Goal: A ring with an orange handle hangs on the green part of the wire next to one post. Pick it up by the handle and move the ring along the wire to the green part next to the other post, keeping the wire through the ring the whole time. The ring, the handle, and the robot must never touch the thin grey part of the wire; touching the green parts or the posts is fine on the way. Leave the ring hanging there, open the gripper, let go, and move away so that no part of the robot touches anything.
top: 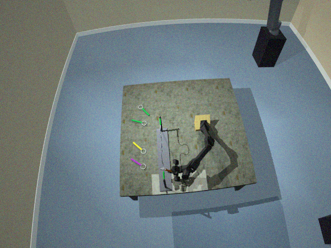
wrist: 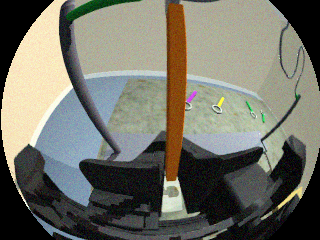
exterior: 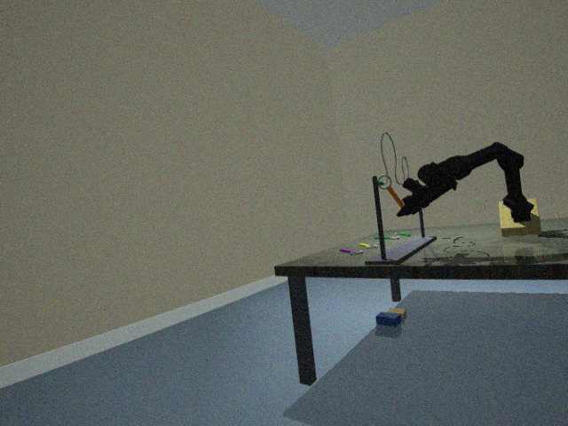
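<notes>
Right now the orange-handled ring is 9 cm above my gripper tip, 1 cm to the left of it and 1 cm ahead of it.
</notes>
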